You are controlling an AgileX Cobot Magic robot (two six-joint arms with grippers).
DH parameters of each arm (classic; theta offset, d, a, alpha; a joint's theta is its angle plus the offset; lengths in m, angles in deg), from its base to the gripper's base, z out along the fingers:
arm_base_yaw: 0 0.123 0 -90
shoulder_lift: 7.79 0 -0.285 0
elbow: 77.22 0 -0.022 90
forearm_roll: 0 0.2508 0 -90
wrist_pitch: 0 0 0.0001 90
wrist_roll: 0 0.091 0 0
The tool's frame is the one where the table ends.
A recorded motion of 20 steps. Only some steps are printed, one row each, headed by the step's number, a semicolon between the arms.
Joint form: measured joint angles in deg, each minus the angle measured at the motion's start. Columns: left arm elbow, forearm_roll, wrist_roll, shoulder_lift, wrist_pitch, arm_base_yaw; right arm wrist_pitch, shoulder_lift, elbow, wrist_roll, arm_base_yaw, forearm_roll.
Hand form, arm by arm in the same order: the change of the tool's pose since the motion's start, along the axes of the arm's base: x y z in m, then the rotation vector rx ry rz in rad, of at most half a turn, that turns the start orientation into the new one. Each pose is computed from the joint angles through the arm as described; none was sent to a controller.
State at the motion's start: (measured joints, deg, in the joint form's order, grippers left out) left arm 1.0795 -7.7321 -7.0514 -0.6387 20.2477 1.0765; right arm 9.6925 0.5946 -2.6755 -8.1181 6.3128 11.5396
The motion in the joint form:
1: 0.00 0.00 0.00 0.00 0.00 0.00; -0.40 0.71 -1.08 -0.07 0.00 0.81
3: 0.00 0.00 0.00 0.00 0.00 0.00; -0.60 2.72 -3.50 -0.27 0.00 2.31
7: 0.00 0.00 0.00 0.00 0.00 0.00; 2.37 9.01 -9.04 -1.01 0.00 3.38
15: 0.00 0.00 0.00 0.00 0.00 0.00; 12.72 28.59 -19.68 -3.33 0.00 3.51
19: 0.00 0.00 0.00 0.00 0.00 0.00; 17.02 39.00 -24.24 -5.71 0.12 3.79
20: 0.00 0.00 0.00 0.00 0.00 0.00; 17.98 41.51 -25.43 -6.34 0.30 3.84
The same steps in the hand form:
1: 0.0000 0.0000 0.0000 0.0000 0.0000 0.0000; 0.0002 0.0001 0.0063 0.0144 -0.0118 0.0004
3: 0.0000 0.0000 0.0000 0.0000 0.0000 0.0000; 0.0016 0.0006 0.0190 0.0380 -0.0199 0.0031
7: 0.0000 0.0000 0.0000 0.0000 0.0000 0.0000; 0.0094 0.0029 0.0404 0.0353 0.0431 0.0177
15: 0.0000 0.0000 0.0000 0.0000 0.0000 0.0000; 0.0506 0.0116 0.0588 -0.0384 0.3657 0.0671
19: 0.0000 0.0000 0.0000 0.0000 0.0000 0.0000; 0.0773 0.0166 0.0576 -0.0887 0.5322 0.1024
20: 0.0000 0.0000 0.0000 0.0000 0.0000 0.0000; 0.0841 0.0182 0.0572 -0.1020 0.5690 0.1144

